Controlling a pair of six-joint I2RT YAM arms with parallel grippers.
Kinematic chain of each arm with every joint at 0, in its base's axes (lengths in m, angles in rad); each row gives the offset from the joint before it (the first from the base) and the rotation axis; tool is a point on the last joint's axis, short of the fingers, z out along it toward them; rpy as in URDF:
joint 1: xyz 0 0 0.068 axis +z
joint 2: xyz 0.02 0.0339 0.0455 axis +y
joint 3: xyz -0.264 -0.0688 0 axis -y
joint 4: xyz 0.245 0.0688 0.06 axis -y
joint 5: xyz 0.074 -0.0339 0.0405 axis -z
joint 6: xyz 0.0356 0 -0.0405 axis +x
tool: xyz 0 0 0 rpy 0 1.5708 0
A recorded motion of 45 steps. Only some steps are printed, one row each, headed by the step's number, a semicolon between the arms.
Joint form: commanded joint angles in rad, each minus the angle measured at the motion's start. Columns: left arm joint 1, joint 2, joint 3, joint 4, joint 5, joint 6; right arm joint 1, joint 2, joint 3, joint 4, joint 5, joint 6.
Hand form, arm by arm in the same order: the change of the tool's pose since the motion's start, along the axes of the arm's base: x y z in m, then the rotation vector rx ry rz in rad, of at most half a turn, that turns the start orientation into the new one. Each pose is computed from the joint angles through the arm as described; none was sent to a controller.
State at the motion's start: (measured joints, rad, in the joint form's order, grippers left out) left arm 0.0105 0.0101 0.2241 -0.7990 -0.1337 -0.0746; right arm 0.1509 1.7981 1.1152 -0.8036 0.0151 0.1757
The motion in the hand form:
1: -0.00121 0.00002 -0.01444 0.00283 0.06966 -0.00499; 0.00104 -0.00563 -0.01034 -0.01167 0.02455 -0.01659
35: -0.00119 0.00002 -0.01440 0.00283 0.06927 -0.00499; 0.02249 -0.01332 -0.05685 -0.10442 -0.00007 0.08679
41: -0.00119 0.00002 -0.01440 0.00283 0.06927 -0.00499; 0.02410 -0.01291 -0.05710 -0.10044 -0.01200 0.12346
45: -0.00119 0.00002 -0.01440 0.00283 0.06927 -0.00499; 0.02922 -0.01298 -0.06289 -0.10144 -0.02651 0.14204
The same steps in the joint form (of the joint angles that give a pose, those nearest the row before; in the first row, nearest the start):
1: 0.0023 -0.0061 -0.0355 -0.0393 0.0038 0.0073; -0.0172 0.0282 -0.0088 0.0111 0.0080 -0.0011
35: 0.0023 -0.0061 -0.0355 -0.0389 0.0038 0.0073; -0.0393 0.1846 -0.0084 0.1877 0.0931 -0.1343
41: 0.0023 -0.0061 -0.0355 -0.0389 0.0038 0.0073; -0.0393 0.1858 -0.0084 0.2030 0.0866 -0.1713
45: 0.0023 -0.0061 -0.0355 -0.0389 0.0038 0.0073; -0.0412 0.2102 -0.0004 0.2350 0.0862 -0.1926

